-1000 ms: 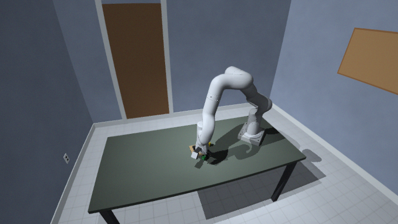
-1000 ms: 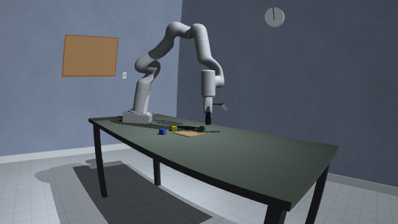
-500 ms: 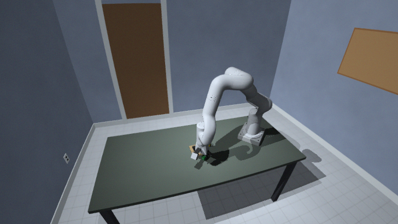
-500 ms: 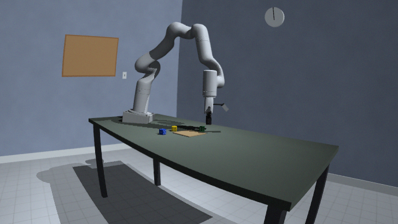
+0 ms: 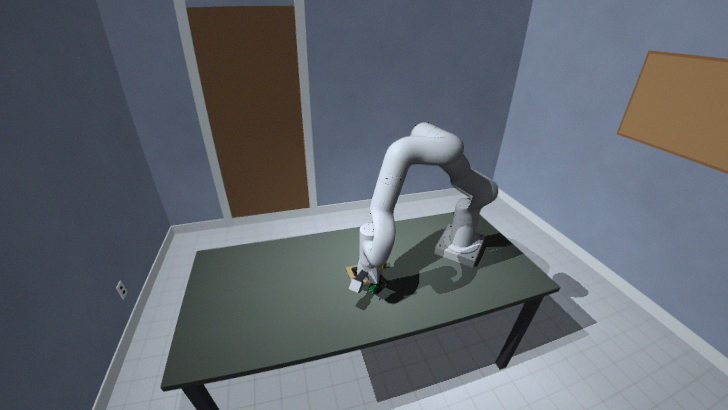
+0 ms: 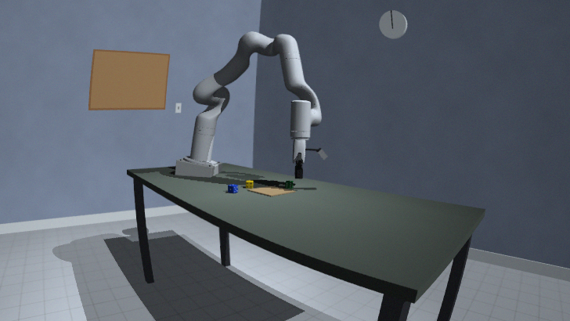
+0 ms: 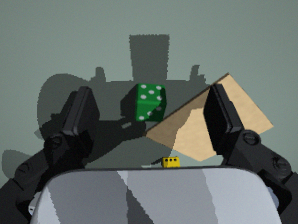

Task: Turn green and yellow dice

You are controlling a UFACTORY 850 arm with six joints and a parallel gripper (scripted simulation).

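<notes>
Now: the green die 4 cm below my hand, 3 cm behind it and 2 cm to the right of it. Also, from my hand: tan mat (13 cm to the right, 6 cm below, 4 cm behind); yellow die (15 cm behind, 14 cm to the right, 4 cm below); blue die (27 cm to the right, 13 cm behind, 4 cm below).
</notes>
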